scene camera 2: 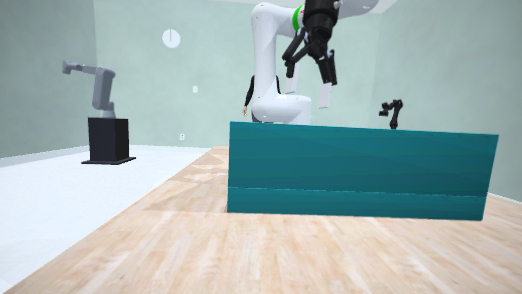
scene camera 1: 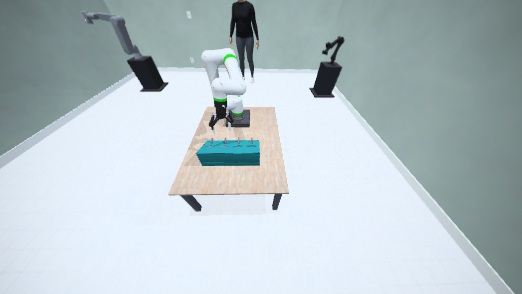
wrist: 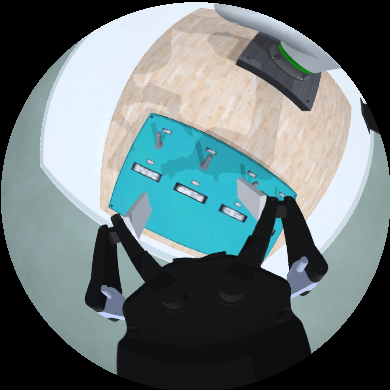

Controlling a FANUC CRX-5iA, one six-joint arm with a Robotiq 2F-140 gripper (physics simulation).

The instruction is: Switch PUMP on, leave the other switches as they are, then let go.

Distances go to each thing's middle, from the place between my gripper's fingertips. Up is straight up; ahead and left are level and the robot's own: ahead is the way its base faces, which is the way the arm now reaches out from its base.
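Scene:
Teal switch box [scene camera 2: 273, 168]: 150 mm below my hand, 60 mm left of it, 60 mm ahead of it.

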